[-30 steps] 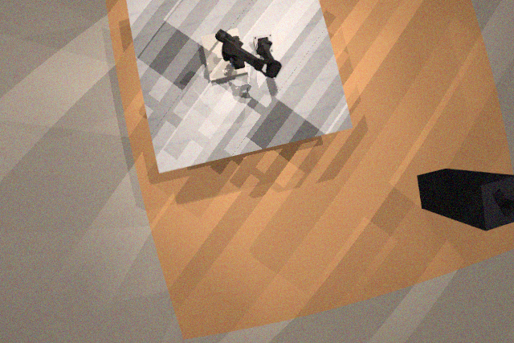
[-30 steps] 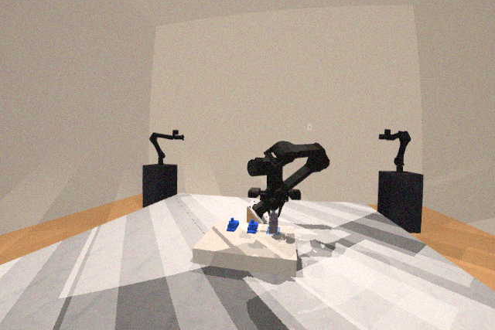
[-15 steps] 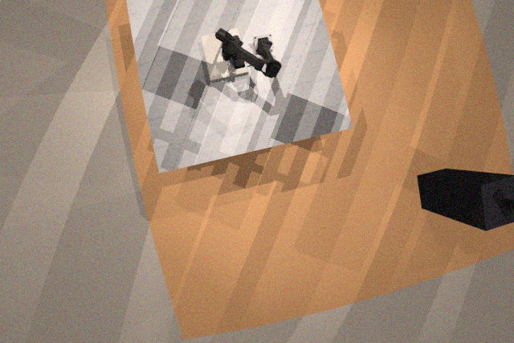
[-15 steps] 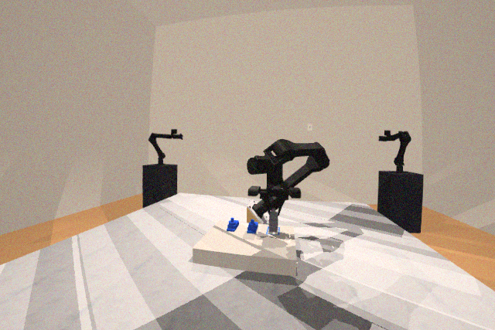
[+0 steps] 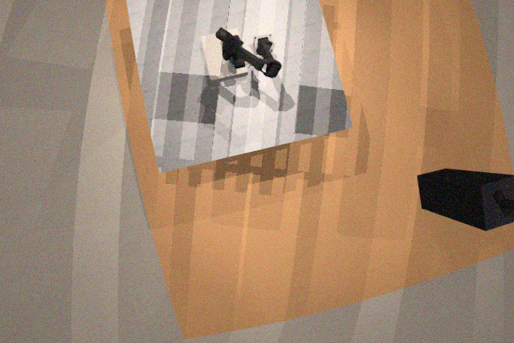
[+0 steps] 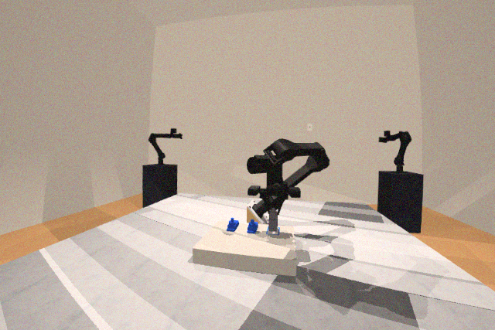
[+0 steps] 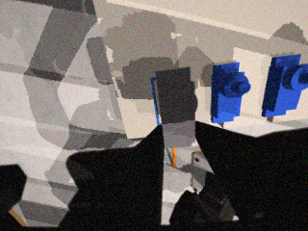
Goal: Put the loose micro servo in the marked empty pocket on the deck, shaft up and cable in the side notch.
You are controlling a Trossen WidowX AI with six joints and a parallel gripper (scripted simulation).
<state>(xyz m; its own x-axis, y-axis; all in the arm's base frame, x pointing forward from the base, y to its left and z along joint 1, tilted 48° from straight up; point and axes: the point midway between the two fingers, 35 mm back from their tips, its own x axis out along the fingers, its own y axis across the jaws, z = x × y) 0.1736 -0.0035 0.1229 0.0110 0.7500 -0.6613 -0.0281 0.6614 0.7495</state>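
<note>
The cream deck is 12 cm ahead of my gripper tip, 7 cm to the right of it and 8 cm below it.
</note>
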